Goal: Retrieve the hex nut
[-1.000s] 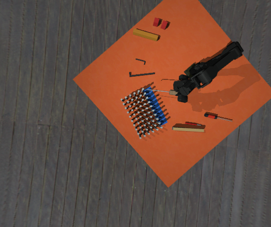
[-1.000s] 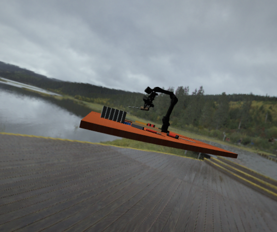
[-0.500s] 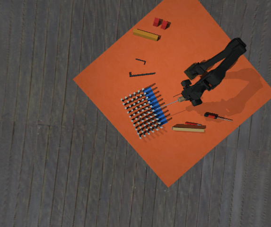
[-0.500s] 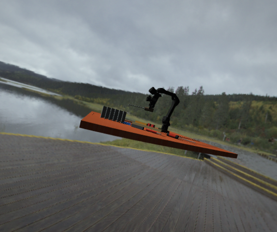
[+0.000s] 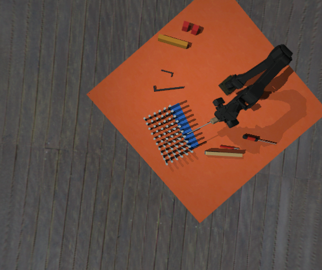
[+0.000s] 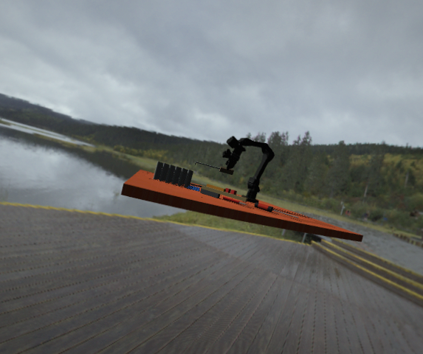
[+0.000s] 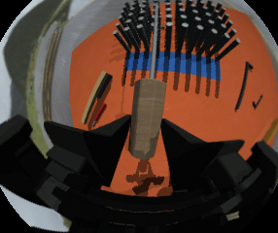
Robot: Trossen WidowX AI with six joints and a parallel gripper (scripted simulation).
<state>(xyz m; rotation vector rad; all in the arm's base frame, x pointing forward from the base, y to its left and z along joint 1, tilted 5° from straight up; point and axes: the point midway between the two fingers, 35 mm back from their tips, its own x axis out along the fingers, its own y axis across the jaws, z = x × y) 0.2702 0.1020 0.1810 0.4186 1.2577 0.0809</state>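
My gripper tip is 170 mm short of the blue taped strip, 70 mm to the left of it and 170 mm above it. The rest, counted from my gripper tip: yellow bar 130 mm behind, 630 mm to the right, 150 mm below; then small red screwdriver 30 mm behind, 280 mm to the left, 160 mm below; then small L-shaped key 30 mm ahead, 460 mm to the right, 170 mm below.
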